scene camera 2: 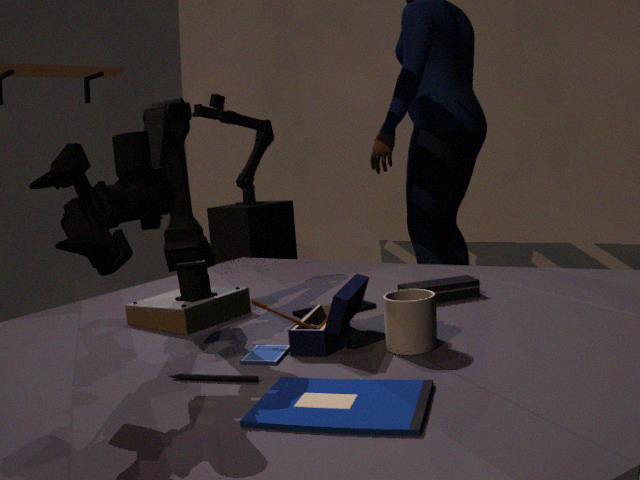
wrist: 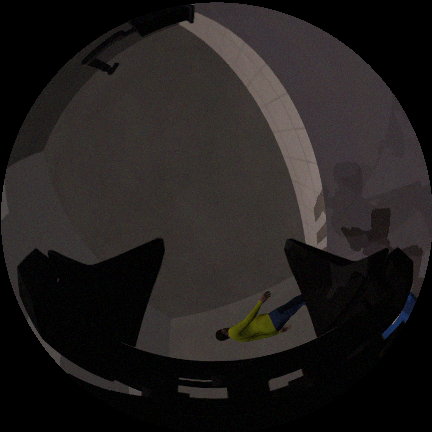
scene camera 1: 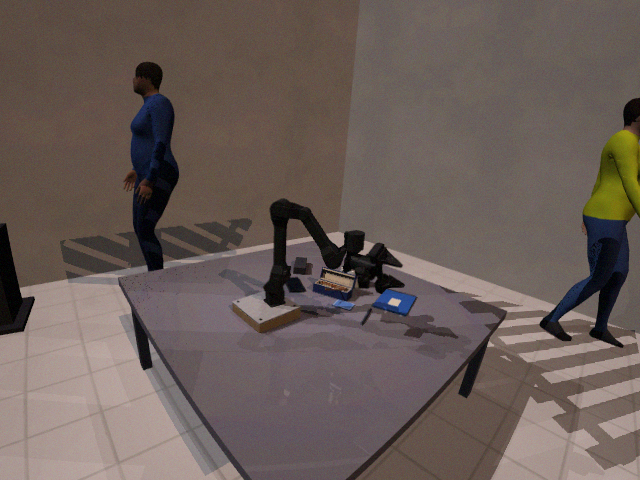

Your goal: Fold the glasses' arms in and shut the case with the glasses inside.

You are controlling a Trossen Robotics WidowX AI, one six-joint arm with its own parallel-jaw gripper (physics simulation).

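Frame: origin at the arm's base, x ahead, y left, z up, level; metres.
Seen in the pictures: gripper, fingertip midpoint: [scene camera 2: 43, 214] [wrist: 226, 245] [scene camera 1: 403, 276]; arm's base at its link origin: [scene camera 2: 196, 297] [scene camera 1: 274, 301].
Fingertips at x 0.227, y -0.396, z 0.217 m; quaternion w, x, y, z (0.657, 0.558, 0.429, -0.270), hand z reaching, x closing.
Observation:
Pixels of each thing's top centre, then the offset from my fingertips to it. "pt": a spot on its surface instead.
- dark blue glasses case at a spot on its surface: [scene camera 2: 308, 343] [scene camera 1: 349, 294] pt dz -0.243, dx +0.120, dy +0.350 m
- blue notebook at its top centre: [scene camera 2: 341, 401] [scene camera 1: 395, 300] dz -0.257, dx +0.288, dy +0.225 m
- pen at its top centre: [scene camera 2: 211, 375] [scene camera 1: 366, 315] dz -0.256, dx +0.073, dy +0.192 m
- card at its top centre: [scene camera 2: 265, 353] [scene camera 1: 343, 304] dz -0.260, dx +0.058, dy +0.315 m
- beige mug at a spot on its surface: [scene camera 2: 410, 322] pt dz -0.212, dx +0.261, dy +0.423 m
- dark box at its top centre: [scene camera 2: 438, 282] [scene camera 1: 300, 262] dz -0.230, dx +0.121, dy +0.746 m
- flat black object at its top centre: [scene camera 2: 334, 307] [scene camera 1: 294, 283] dz -0.257, dx -0.021, dy +0.579 m
The dark blue glasses case [scene camera 1: 347, 292] [scene camera 2: 308, 343] stands on the table with its lid [scene camera 2: 346, 312] raised. The brown-orange glasses [scene camera 1: 332, 285] [scene camera 2: 279, 312] lie in it. One thin arm of the glasses sticks up and out over the case's edge in the second scene view; how the other arm lies is unclear. My gripper [scene camera 1: 401, 275] [scene camera 2: 44, 216] [wrist: 226, 245] is open and empty. It is held above the table, past the case on the side away from the base, with its fingers pointing sideways. The case and glasses do not show in the wrist view.
A blue notebook [scene camera 1: 408, 305] [scene camera 2: 379, 405], a pen [scene camera 1: 366, 316] [scene camera 2: 217, 378] and a light-blue cloth or card [scene camera 1: 343, 304] [scene camera 2: 265, 354] lie near the case. A beige mug [scene camera 2: 410, 322] stands by the lid. A dark box [scene camera 1: 300, 264] [scene camera 2: 449, 290] and a flat black object [scene camera 1: 296, 284] lie farther back.

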